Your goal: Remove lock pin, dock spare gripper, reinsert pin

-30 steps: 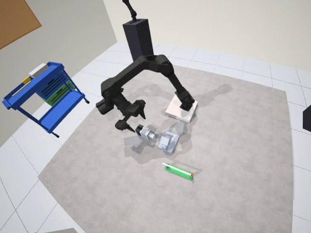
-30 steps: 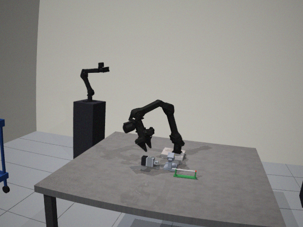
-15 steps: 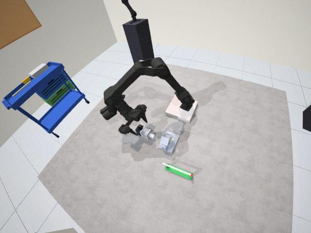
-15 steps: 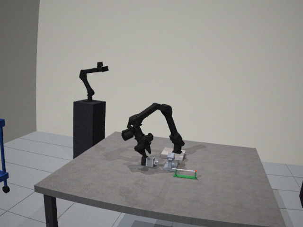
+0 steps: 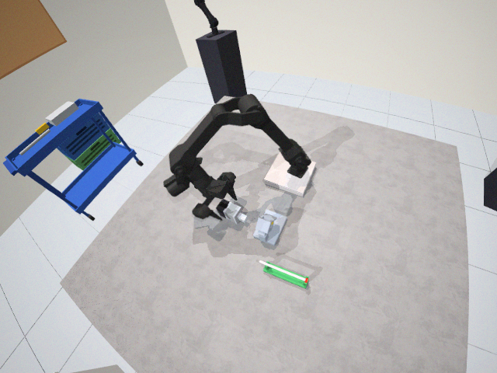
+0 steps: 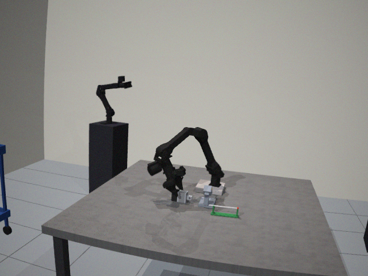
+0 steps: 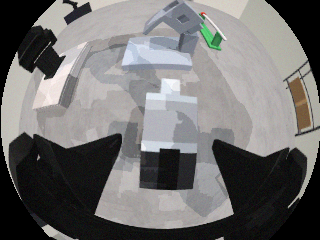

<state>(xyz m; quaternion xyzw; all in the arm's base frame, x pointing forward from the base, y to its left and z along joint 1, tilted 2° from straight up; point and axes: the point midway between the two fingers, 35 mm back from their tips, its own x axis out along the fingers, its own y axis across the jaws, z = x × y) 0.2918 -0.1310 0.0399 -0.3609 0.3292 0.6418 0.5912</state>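
My gripper tip is now 10 mm to the right of the spare gripper and 10 mm above it. The rest, counted from my gripper tip: mount (150 mm to the left, 20 mm behind, 10 mm above); green cradle (280 mm to the left, 70 mm ahead, 20 mm below).
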